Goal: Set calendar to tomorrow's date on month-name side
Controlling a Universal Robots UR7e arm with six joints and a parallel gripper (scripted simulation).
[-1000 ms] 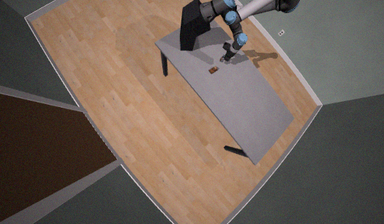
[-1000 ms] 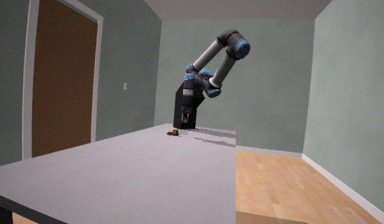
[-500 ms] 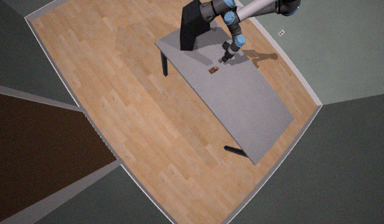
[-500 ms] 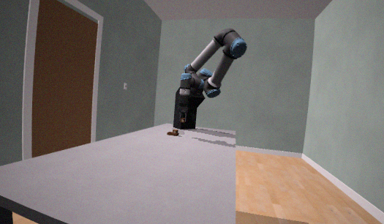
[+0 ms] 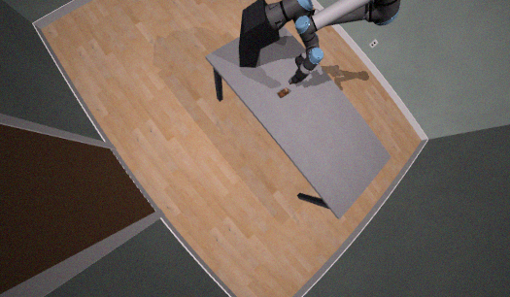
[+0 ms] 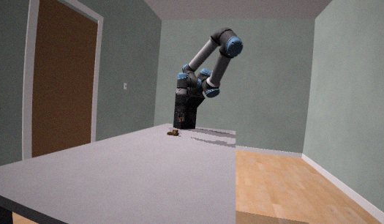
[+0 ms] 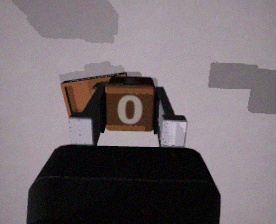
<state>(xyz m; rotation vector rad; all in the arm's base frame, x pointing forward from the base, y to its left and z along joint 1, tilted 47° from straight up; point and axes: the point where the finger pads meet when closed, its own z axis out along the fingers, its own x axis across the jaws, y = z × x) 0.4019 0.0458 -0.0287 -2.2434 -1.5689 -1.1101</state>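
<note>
Now: the calendar tray 20 mm ahead of my hand, 50 mm to the right of it and 120 mm below it. Round my hand: brown wooden cube 10 mm below.
</note>
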